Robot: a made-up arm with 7 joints.
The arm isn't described. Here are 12 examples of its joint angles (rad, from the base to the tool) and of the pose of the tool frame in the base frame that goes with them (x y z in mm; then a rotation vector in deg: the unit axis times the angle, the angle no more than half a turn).
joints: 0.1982 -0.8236 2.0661 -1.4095 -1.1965 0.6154 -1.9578
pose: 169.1 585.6 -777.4 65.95 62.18 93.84
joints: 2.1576 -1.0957 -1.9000 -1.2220 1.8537 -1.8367 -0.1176
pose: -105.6 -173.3 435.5 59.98 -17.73 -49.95
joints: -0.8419 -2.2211 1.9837 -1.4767 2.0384 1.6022 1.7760
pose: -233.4 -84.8 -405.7 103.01 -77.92 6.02
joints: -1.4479 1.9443 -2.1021 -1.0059 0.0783 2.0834 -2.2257
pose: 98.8 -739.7 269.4 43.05 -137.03 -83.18
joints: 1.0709 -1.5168 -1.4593 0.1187 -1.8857 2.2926 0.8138
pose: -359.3 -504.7 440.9 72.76 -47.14 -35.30
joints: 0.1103 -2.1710 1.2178 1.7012 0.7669 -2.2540 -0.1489
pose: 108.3 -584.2 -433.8 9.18 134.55 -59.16
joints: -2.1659 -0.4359 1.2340 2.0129 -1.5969 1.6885 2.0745
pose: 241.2 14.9 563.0 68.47 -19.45 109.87
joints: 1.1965 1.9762 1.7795 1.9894 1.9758 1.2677 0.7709
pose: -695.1 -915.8 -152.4 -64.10 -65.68 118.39
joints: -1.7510 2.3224 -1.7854 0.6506 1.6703 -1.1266 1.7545
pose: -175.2 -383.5 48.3 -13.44 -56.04 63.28
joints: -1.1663 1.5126 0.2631 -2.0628 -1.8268 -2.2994 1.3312
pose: 948.2 154.4 331.0 7.44 155.81 -40.83
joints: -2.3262 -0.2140 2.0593 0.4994 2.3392 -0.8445 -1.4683
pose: -322.2 -436.8 1020.6 39.57 123.43 -79.27
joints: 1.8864 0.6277 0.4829 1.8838 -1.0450 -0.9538 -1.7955
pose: -368.5 -589.5 -39.6 39.52 -44.25 27.53
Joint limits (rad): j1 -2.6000..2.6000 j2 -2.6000..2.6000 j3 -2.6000..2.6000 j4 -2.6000..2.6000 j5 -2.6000..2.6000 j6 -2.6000..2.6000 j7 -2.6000..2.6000
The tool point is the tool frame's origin. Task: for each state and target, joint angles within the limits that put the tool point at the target. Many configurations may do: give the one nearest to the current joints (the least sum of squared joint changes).
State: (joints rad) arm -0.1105 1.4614 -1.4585 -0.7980 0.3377 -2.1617 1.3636
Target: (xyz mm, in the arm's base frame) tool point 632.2 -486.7 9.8
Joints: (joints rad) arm 0.3484 1.7456 -1.6341 -0.7472 0.3717 -2.2092 1.4113
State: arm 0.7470 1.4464 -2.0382 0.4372 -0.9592 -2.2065 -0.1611
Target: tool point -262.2 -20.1 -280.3
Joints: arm 1.4658 1.2514 -1.8206 1.0524 -0.9682 -2.3852 -0.3228
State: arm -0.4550 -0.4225 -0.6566 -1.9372 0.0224 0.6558 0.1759
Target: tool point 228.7 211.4 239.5
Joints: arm -0.1840 0.1461 -0.8744 -1.6430 0.4463 0.6446 0.0305
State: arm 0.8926 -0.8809 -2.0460 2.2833 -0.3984 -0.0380 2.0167
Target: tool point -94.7 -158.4 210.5
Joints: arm 0.8137 -0.8690 -1.8621 1.7422 -0.4669 0.1169 2.1795
